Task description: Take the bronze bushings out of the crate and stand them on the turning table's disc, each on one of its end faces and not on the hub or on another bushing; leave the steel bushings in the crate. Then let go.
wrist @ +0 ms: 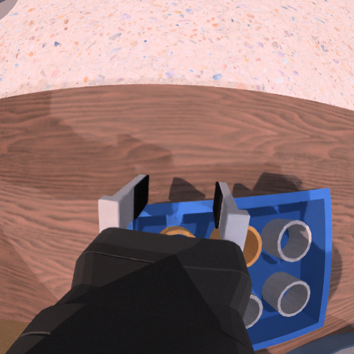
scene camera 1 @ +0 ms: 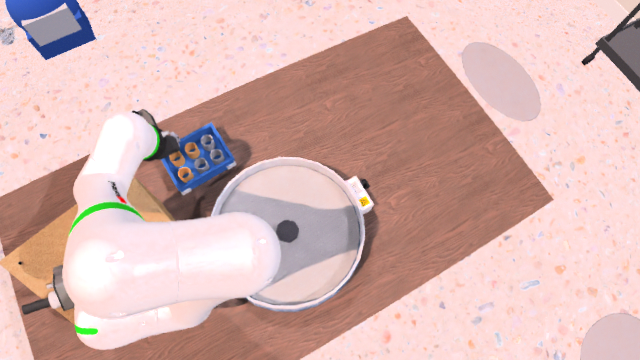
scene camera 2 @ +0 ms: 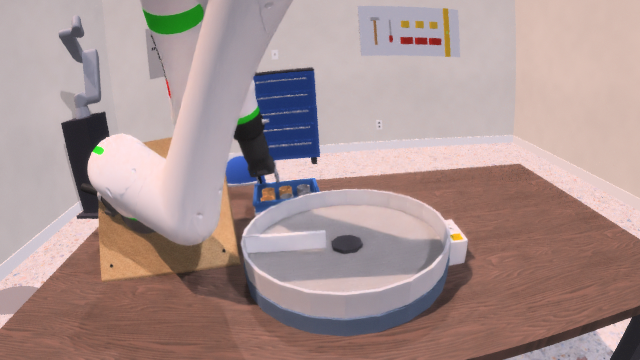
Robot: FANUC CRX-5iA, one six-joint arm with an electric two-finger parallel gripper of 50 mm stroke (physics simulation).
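Frame: origin at the arm's base, x ahead, y left, z up, level; metres.
Seen in the pictures: gripper, fingertip midpoint: (scene camera 2: 269, 181).
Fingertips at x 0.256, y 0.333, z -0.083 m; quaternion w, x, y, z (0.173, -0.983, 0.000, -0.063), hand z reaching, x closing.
Pixels of each thing's top centre, then the offset from my fingertips to it. "pt": a spot on its surface instead.
- turning table's disc, top centre: (scene camera 2: 346, 242) (scene camera 1: 287, 230) 0.218 m ahead, 0.405 m right, 0.011 m up
- dark hub, top centre: (scene camera 2: 346, 242) (scene camera 1: 287, 230) 0.218 m ahead, 0.405 m right, 0.011 m up
- turning table's raised rim, surface spot: (scene camera 2: 345, 302) pt 0.207 m ahead, 0.616 m right, 0.026 m up
- white bar, surface spot: (scene camera 2: 287, 241) pt 0.100 m ahead, 0.418 m right, 0.027 m up
- white control box, top centre: (scene camera 2: 451, 230) (scene camera 1: 359, 192) 0.451 m ahead, 0.388 m right, 0.008 m up
The blue crate (scene camera 1: 223, 142) (scene camera 2: 260, 204) (wrist: 325, 250) holds three bronze bushings and three steel ones. Bronze bushings (scene camera 1: 176, 159) (scene camera 1: 192, 150) (scene camera 1: 185, 174) show in scene camera 1; in the wrist view one bronze bushing (wrist: 178, 231) is partly hidden by the gripper body and another (wrist: 253, 246) by a finger. The steel bushings (scene camera 1: 207, 142) (scene camera 1: 216, 155) (scene camera 1: 201, 164) (wrist: 287, 241) (wrist: 286, 294) stand upright. My gripper (scene camera 2: 269, 178) (wrist: 180, 192) is wide open and empty, tilted low over the crate's bronze end. The turning table's disc (scene camera 1: 290, 180) (scene camera 2: 390, 220) has a dark hub (scene camera 1: 287, 231) (scene camera 2: 347, 244).
The turning table's raised rim (scene camera 2: 345, 302) stands close to the crate. A white bar (scene camera 2: 287, 241) crosses part of the disc. A white control box (scene camera 1: 361, 195) (scene camera 2: 457, 245) is on its outer side. My arm covers the disc's left part in scene camera 1.
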